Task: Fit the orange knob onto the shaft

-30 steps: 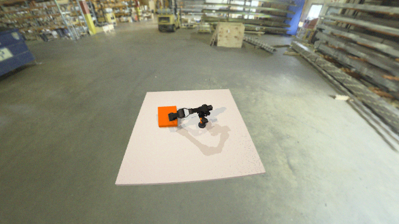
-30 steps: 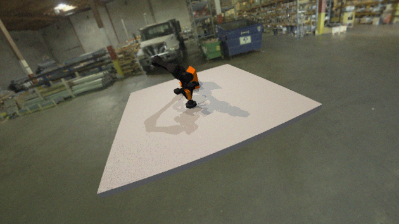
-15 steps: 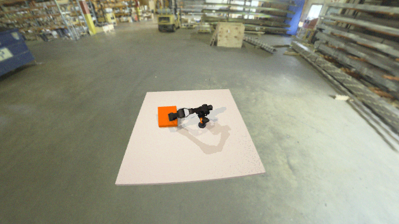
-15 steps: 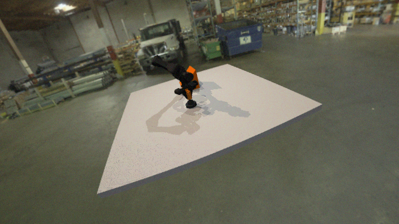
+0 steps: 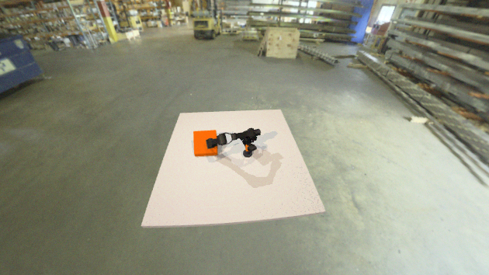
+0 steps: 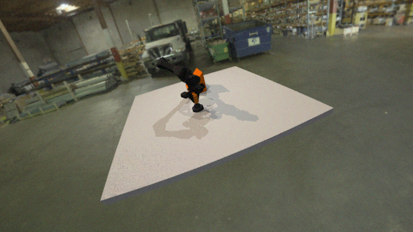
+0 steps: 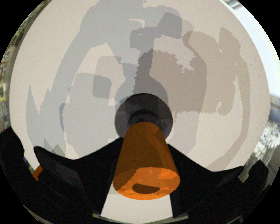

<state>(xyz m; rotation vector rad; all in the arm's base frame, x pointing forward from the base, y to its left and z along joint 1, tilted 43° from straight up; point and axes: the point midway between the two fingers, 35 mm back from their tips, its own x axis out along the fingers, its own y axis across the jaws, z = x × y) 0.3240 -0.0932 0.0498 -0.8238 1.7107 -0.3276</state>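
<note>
Right now my gripper tip is 20 mm below the orange knob. Round my gripper tip: dark round pedestal (40 mm below).
</note>
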